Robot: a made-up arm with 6 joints.
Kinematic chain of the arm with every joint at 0, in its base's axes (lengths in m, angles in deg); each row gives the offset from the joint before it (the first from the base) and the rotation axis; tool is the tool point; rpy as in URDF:
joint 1: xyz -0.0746 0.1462 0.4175 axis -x
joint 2: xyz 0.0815 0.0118 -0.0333 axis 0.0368 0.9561 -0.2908
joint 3: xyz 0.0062 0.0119 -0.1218 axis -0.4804 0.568 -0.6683
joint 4: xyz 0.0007 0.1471 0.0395 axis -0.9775 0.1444 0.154
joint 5: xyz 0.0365 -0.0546 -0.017 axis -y
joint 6: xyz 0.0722 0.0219 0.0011 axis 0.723 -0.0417 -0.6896
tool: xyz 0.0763 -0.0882 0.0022 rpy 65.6 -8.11 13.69
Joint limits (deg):
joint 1: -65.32..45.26
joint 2: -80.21..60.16
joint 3: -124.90..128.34
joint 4: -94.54..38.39
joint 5: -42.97..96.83
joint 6: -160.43..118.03
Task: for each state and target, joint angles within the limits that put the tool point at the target. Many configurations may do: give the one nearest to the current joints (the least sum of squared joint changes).
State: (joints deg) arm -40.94 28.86 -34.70 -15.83 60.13 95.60
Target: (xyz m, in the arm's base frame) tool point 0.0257 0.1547 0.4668
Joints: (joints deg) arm -59.14 22.99 -68.30 13.84 89.94 79.07
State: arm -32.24 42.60 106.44 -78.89 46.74 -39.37
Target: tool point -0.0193 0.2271 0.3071
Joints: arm -58.39 39.37 99.80 -69.66 55.28 -47.73
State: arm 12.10 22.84 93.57 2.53 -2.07 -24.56
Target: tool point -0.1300 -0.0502 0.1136
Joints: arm 9.97 50.41 99.51 35.78 14.19 -56.05
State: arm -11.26 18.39 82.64 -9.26 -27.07 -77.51
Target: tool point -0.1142 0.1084 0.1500
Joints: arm -24.19 20.61 106.13 17.74 -42.97 -40.08
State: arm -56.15 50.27 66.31 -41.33 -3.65 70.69
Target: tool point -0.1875 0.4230 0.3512
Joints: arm -65.32 51.24 57.05 -43.14 -9.62 76.61
